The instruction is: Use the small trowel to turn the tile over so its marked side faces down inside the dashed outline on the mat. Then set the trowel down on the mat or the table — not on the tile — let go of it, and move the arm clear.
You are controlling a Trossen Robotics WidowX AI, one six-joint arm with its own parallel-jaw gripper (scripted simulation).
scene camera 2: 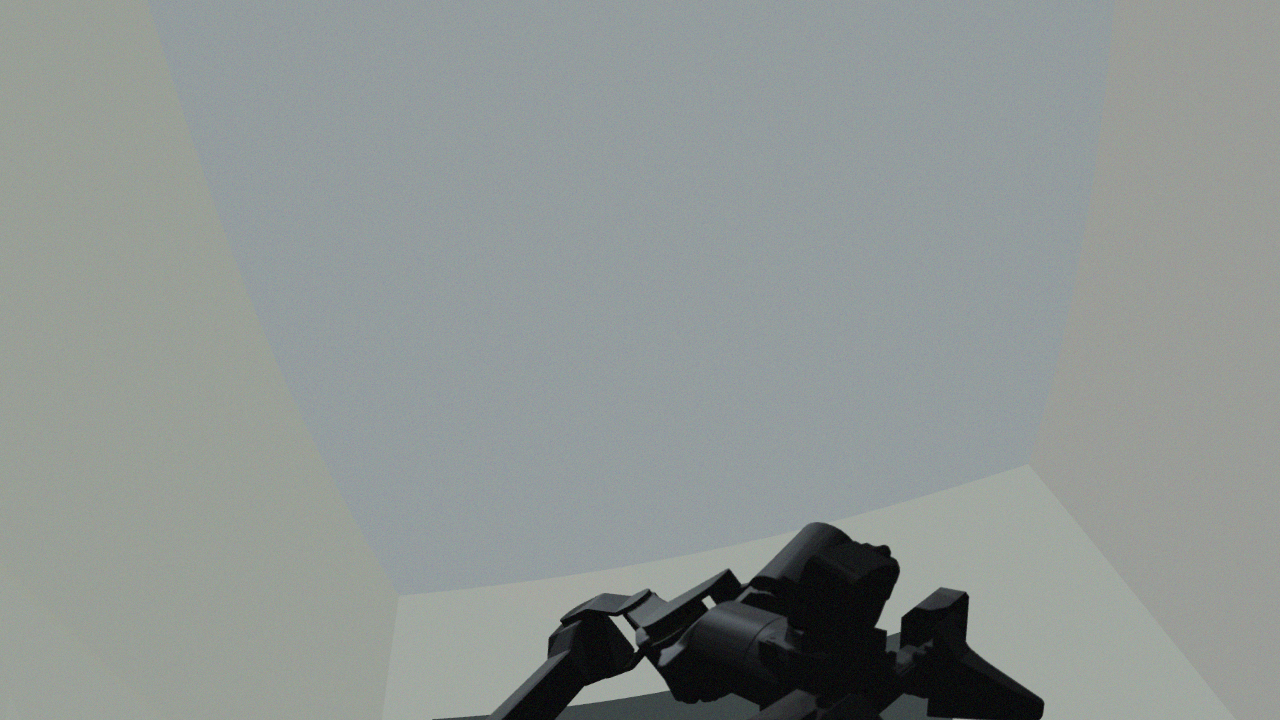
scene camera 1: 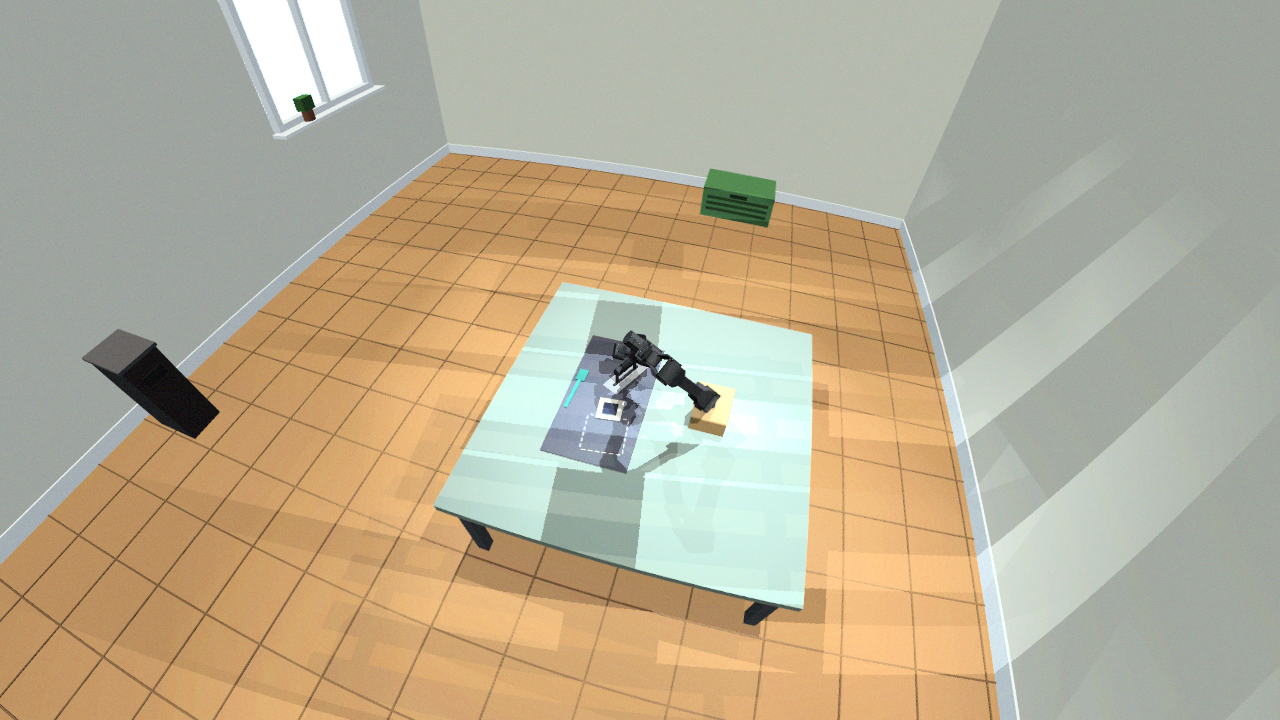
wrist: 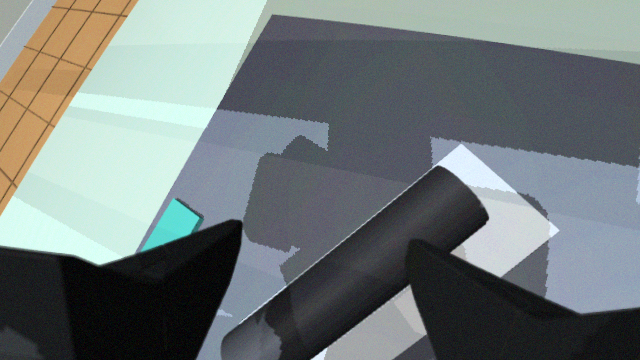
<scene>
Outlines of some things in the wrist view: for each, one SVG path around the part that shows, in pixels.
My gripper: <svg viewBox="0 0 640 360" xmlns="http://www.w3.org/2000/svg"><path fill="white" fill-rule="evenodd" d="M409 241L405 256L405 267L420 318L431 341L431 346L437 360L640 360L640 307L579 314L572 309L538 296L507 280L503 280L487 270L472 265L425 240L411 239ZM242 221L230 219L164 243L164 245L102 264L94 263L74 254L0 245L0 360L196 360L235 270L241 251Z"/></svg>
A teal tool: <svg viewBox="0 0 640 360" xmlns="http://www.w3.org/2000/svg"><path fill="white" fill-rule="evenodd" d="M204 219L181 201L173 198L141 252L196 232Z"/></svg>
</scene>
